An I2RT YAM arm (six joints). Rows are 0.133 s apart.
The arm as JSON. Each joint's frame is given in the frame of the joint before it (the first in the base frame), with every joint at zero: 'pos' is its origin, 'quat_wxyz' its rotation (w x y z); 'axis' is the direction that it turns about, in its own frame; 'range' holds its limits. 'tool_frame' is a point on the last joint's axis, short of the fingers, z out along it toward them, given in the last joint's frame.
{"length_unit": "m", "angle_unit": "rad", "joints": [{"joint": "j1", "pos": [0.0, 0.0, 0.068], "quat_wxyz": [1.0, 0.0, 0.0, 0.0], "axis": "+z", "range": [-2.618, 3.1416]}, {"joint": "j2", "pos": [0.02, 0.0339, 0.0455], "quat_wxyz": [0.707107, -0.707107, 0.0, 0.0], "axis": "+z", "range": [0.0, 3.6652]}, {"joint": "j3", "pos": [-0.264, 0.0, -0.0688], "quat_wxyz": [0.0, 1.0, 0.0, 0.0], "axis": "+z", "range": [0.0, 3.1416]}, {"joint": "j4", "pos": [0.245, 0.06, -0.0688], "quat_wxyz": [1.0, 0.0, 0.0, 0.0], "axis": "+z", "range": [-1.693, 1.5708]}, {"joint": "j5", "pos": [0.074, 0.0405, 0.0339], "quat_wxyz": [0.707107, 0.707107, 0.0, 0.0], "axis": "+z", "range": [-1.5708, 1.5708]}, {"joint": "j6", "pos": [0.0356, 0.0, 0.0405], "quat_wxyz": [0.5, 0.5, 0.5, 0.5], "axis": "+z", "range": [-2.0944, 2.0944]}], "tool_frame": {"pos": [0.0, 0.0, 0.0], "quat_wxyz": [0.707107, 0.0, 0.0, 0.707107]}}
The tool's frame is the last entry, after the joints.
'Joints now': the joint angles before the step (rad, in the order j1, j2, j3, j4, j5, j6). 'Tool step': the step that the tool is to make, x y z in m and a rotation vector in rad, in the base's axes. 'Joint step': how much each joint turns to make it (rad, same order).
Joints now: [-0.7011, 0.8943, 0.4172, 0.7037, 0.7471, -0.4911]
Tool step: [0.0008, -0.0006, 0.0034, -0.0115, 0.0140, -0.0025]
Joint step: [0.0001, 0.0046, 0.0100, 0.0078, -0.0016, -0.0244]
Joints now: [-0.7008, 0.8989, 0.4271, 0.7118, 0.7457, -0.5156]
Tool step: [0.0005, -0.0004, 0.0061, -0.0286, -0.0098, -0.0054]
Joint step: [0.0003, 0.0073, 0.0111, 0.0374, 0.0015, -0.0225]
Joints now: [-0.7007, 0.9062, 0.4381, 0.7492, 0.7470, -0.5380]
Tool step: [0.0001, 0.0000, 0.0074, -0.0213, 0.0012, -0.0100]
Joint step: [0.0011, 0.0005, 0.0183, 0.0132, 0.0056, -0.0267]
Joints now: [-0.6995, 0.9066, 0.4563, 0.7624, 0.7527, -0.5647]
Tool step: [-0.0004, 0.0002, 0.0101, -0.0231, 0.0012, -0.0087]
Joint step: [-0.0003, -0.0040, 0.0269, 0.0020, 0.0020, -0.0277]
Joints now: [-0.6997, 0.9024, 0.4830, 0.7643, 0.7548, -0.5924]
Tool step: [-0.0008, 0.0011, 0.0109, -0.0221, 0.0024, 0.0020]
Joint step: [0.0006, -0.0103, 0.0295, -0.0117, -0.0078, -0.0230]
